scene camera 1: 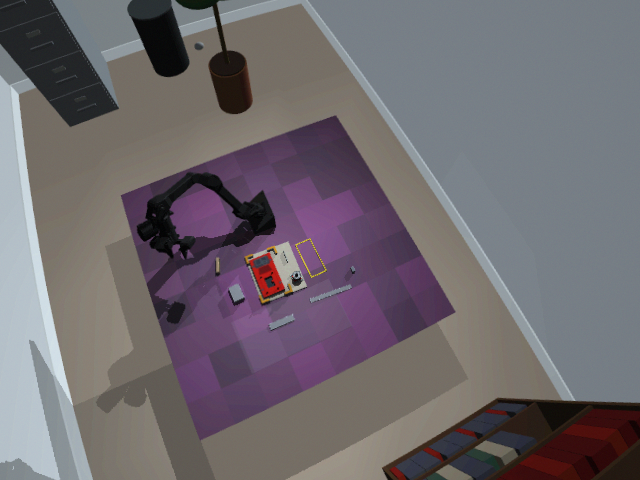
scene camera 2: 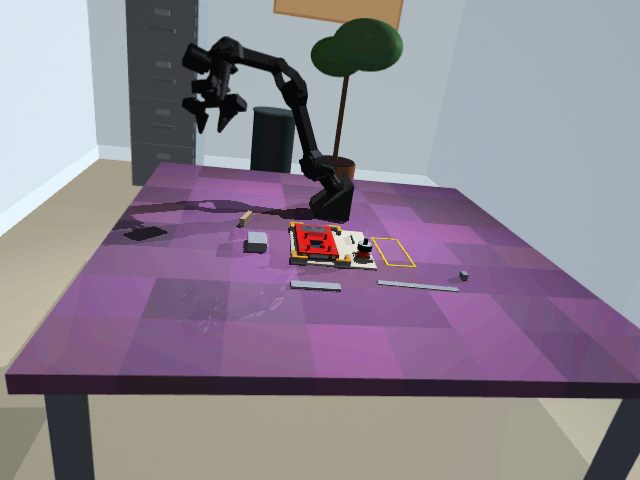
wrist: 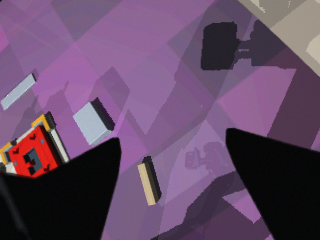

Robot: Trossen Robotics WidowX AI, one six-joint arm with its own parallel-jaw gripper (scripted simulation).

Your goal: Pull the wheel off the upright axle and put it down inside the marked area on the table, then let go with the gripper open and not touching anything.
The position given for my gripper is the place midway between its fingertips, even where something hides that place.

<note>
My gripper [scene camera 2: 209, 132] is open and holds nothing. Further things: a red part [scene camera 1: 263, 267] and a grey block [wrist: 92, 123].
My gripper is seen too in scene camera 1 [scene camera 1: 179, 258] and in the wrist view [wrist: 172, 140].
</note>
